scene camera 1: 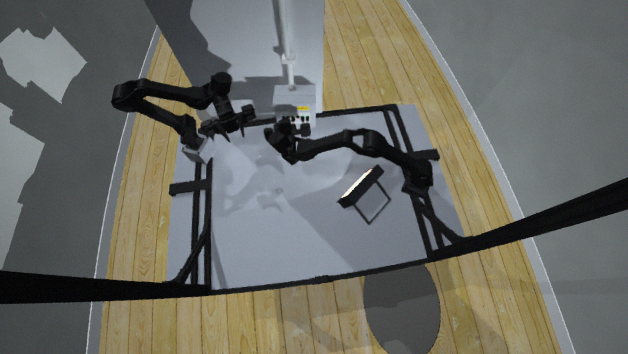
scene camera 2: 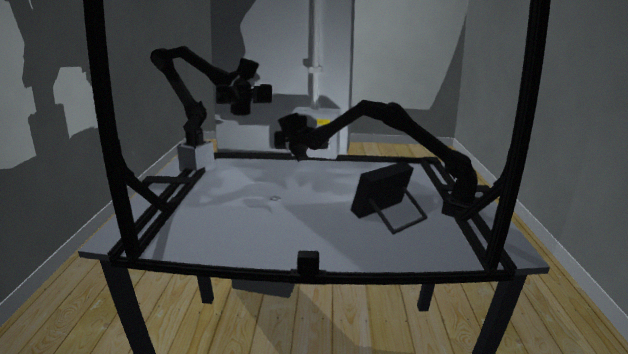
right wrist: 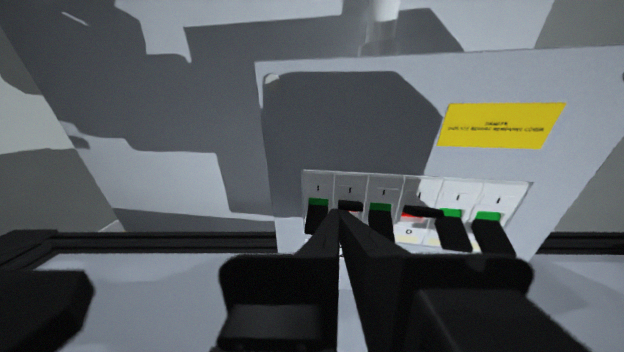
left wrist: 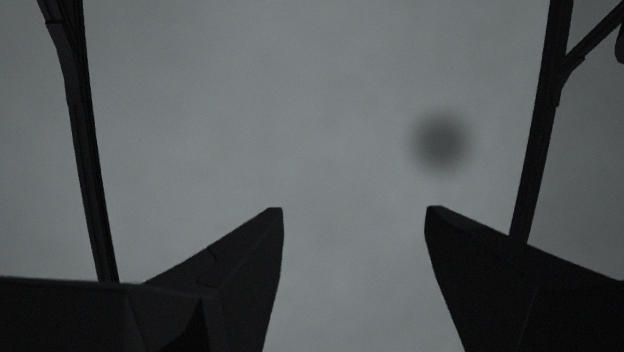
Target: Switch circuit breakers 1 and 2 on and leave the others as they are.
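Seen in the pictures: left gripper, fingertip midpoint: (scene camera 1: 236, 139) (scene camera 2: 246, 100) (left wrist: 354, 220); right gripper, fingertip midpoint: (scene camera 1: 286, 117) (right wrist: 337, 214); left arm's base at its link origin: (scene camera 1: 195, 143) (scene camera 2: 194, 143); right arm's base at its link origin: (scene camera 1: 418, 182) (scene camera 2: 463, 199).
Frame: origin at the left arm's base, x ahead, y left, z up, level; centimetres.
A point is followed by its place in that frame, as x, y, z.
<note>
The grey breaker box (scene camera 1: 295, 94) {37.4, 28.2, 10.6} (scene camera 2: 333, 116) {45.2, 25.5, 10.0} (right wrist: 480, 80) {40.4, 24.0, 9.6} stands at the table's back edge. In the right wrist view, the black levers of breaker 1 (right wrist: 316, 220) {33.7, 21.1, 1.6}, breaker 3 (right wrist: 381, 222) {37.6, 22.6, 1.8}, breaker 5 (right wrist: 454, 236) {41.6, 23.3, 1.6} and breaker 6 (right wrist: 493, 238) {43.5, 24.0, 1.6} hang down under green. Breaker 2 (right wrist: 350, 205) {35.8, 21.1, 3.5} and breaker 4 (right wrist: 421, 211) {39.4, 22.2, 3.4} have raised levers with red beneath. The number labels are hidden. My right gripper (right wrist: 337, 214) {34.9, 21.9, 1.9} is shut and empty, its tips in front of the row, just below breaker 2's lever. My left gripper (scene camera 1: 236, 138) {28.5, -3.1, 19.2} (left wrist: 354, 220) {28.5, -3.1, 19.2} is open and empty, left of the box, above the table.
A black panel lamp (scene camera 1: 361, 186) {72.2, -0.1, 2.9} (scene camera 2: 384, 189) {73.5, -0.4, -2.2} on a wire stand sits on the table's right half. Dark frame rails (scene camera 1: 202, 220) {16.3, -28.4, -7.6} (scene camera 2: 400, 275) {86.8, -26.4, -11.6} run along the table edges. A white pipe (scene camera 1: 283, 35) {34.7, 29.6, 36.4} (scene camera 2: 315, 45) {35.4, 29.6, 35.2} rises above the box.
</note>
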